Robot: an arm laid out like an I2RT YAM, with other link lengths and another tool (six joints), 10 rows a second.
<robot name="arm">
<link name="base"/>
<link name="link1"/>
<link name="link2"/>
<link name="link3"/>
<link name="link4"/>
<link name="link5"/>
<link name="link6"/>
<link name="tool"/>
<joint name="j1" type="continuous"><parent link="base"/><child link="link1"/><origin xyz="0.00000 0.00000 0.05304" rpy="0.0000 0.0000 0.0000"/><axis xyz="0 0 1"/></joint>
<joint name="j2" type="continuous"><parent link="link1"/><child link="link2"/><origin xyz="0.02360 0.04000 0.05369" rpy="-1.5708 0.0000 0.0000"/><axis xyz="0 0 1"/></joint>
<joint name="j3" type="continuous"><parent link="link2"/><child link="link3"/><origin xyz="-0.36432 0.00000 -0.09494" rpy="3.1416 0.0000 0.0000"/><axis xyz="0 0 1"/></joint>
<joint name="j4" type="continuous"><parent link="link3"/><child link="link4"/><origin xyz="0.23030 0.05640 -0.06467" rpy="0.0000 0.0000 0.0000"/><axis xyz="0 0 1"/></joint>
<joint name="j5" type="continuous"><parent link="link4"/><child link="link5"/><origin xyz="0.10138 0.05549 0.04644" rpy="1.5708 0.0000 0.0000"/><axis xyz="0 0 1"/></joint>
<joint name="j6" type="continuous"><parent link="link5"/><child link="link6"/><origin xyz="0.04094 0.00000 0.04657" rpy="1.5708 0.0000 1.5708"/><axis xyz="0 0 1"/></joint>
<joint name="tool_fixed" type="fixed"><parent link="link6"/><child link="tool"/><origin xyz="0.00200 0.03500 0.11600" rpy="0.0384 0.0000 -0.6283"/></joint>
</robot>
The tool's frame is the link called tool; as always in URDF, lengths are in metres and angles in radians. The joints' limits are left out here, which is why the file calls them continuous.
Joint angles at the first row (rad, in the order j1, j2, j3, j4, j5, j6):
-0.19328 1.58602 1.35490 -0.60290 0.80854 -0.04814
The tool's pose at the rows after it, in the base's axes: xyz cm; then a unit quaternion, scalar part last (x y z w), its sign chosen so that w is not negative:
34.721 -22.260 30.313 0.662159 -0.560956 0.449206 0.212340
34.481 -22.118 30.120 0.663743 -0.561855 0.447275 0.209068
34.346 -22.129 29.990 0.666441 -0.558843 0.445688 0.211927
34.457 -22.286 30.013 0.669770 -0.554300 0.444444 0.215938
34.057 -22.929 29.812 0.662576 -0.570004 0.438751 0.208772
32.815 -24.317 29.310 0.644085 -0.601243 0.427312 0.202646
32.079 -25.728 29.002 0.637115 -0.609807 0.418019 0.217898
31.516 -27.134 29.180 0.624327 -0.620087 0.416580 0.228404
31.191 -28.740 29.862 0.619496 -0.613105 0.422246 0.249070
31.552 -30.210 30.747 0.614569 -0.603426 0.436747 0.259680
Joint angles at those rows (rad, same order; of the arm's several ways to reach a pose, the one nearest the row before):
-0.19329 1.57651 1.35170 -0.60848 0.80232 -0.03385
-0.19329 1.56975 1.34236 -0.61070 0.79468 -0.02919
-0.19329 1.56756 1.33427 -0.60648 0.79603 -0.03824
-0.19538 1.57208 1.33673 -0.60219 0.79724 -0.05472
-0.22212 1.57535 1.34718 -0.61979 0.77452 -0.02916
-0.27710 1.57724 1.35350 -0.64664 0.74510 0.01842
-0.31530 1.59169 1.35789 -0.64811 0.75144 0.00770
-0.35197 1.60243 1.37015 -0.64257 0.75849 0.00224
-0.38331 1.60940 1.37319 -0.59803 0.77931 -0.05881
-0.40784 1.61764 1.37600 -0.52670 0.78567 -0.12393

